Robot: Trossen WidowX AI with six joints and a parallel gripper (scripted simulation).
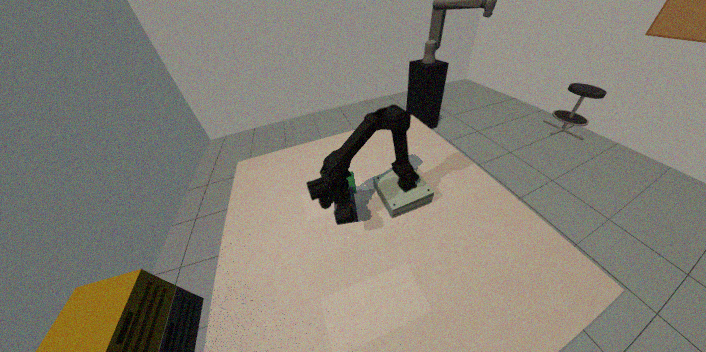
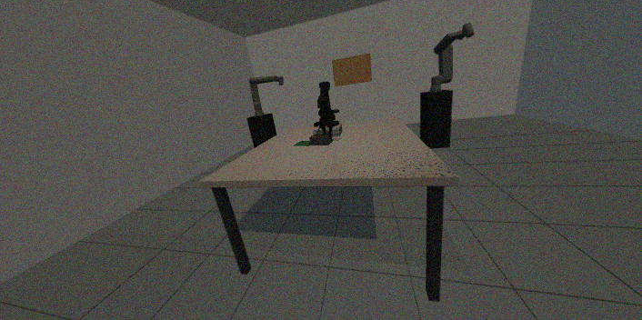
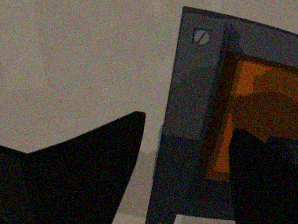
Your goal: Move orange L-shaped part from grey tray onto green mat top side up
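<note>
Now: the orange L-shaped part 1 cm behind my gripper tip, 5 cm to the right of it and 2 cm below it. Also, from my gripper tip: green mat: 5 cm behind, 21 cm to the right, 8 cm below.
</note>
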